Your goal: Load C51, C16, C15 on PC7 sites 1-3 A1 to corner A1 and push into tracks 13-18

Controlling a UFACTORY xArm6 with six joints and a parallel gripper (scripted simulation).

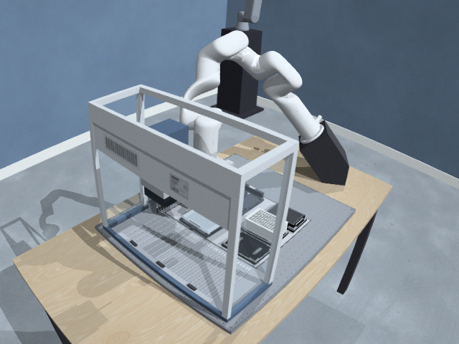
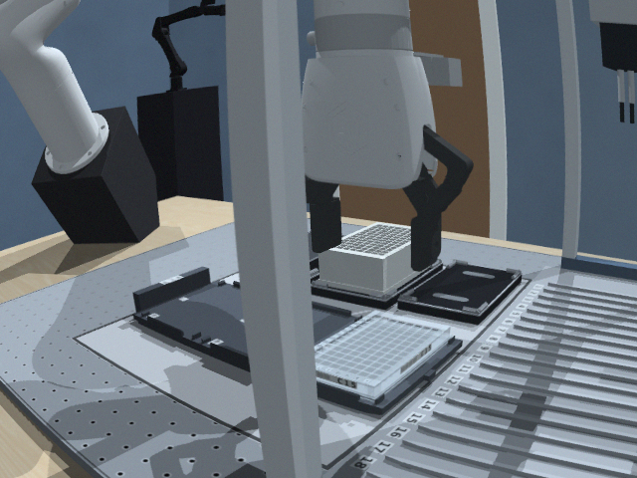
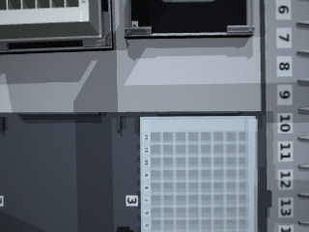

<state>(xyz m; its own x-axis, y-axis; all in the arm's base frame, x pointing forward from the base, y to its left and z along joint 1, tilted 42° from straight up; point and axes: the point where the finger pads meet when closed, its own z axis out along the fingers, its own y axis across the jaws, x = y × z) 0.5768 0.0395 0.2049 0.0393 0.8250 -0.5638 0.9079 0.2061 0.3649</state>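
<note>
Right now my hand is 220 mm past the black 384-well plate C16, 200 mm to the right of it and 90 mm above it. Round my hand: black carrier PC7: 110 mm behind, 90 mm below; white frame post: 90 mm ahead, 220 mm to the right, 140 mm above.
</note>
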